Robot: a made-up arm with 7 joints. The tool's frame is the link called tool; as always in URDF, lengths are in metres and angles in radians. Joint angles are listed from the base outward.
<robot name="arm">
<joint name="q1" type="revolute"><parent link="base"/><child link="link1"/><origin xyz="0 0 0.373"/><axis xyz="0 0 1"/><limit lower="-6.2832" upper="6.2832"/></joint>
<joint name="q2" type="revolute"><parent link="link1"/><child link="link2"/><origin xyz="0 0 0" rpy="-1.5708 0 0"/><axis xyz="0 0 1"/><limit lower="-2.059" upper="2.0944"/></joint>
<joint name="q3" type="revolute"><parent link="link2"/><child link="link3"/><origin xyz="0 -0.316 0" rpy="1.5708 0 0"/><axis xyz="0 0 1"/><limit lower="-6.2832" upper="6.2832"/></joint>
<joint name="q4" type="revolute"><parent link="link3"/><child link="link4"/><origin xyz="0.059 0 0" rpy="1.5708 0 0"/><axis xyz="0 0 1"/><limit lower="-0.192" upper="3.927"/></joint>
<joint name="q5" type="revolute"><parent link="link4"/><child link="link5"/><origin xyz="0.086 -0.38 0" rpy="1.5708 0 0"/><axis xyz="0 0 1"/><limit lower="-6.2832" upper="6.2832"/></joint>
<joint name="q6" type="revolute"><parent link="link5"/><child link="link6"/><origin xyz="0 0 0" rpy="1.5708 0 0"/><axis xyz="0 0 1"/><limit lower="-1.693" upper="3.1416"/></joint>
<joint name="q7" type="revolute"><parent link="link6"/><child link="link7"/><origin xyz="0.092 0.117 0" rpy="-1.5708 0 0"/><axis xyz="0 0 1"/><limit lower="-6.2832" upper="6.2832"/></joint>
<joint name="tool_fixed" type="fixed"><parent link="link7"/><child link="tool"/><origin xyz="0 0 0"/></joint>
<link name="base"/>
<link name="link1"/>
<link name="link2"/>
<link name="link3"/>
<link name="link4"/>
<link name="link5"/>
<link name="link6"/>
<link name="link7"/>
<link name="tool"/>
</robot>
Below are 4 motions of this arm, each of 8 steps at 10 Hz.
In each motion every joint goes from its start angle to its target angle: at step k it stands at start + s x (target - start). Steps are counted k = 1, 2, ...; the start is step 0. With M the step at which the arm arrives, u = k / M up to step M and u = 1 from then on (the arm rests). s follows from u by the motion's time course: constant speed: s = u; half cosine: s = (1 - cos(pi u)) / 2; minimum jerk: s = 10 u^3 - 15 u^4 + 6 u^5.
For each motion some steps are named. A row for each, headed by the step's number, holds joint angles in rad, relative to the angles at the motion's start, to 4 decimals.
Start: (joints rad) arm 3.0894 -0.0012 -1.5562 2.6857 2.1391 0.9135 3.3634
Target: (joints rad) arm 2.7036 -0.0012 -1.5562 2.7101 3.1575 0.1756 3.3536
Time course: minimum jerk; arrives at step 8
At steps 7, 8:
7: -0.3796 0.0000 0.0000 0.0240 1.0021 -0.7261 -0.0096
8: -0.3858 0.0000 0.0000 0.0244 1.0184 -0.7379 -0.0098

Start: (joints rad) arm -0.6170 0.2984 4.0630 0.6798 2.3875 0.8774 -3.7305
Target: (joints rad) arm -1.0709 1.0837 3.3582 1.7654 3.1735 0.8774 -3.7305
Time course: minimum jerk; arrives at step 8
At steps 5, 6, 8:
5: -0.3290 0.5692 -0.5108 0.7868 0.5697 0.0000 0.0000
6: -0.4069 0.7040 -0.6318 0.9732 0.7046 0.0000 0.0000
8: -0.4539 0.7853 -0.7048 1.0856 0.7860 0.0000 0.0000

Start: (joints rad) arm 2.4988 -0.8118 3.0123 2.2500 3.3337 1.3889 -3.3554
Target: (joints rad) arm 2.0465 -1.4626 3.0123 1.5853 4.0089 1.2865 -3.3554
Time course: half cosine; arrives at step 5
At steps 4, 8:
4: -0.4091 -0.5887 0.0000 -0.6012 0.6107 -0.0926 0.0000
8: -0.4523 -0.6508 0.0000 -0.6647 0.6752 -0.1024 0.0000

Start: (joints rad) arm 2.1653 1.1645 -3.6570 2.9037 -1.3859 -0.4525 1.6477
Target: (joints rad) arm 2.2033 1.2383 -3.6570 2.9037 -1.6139 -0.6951 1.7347
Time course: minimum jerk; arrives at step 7
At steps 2, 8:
2: 0.0055 0.0107 0.0000 0.0000 -0.0330 -0.0351 0.0126
8: 0.0380 0.0738 0.0000 0.0000 -0.2280 -0.2426 0.0870

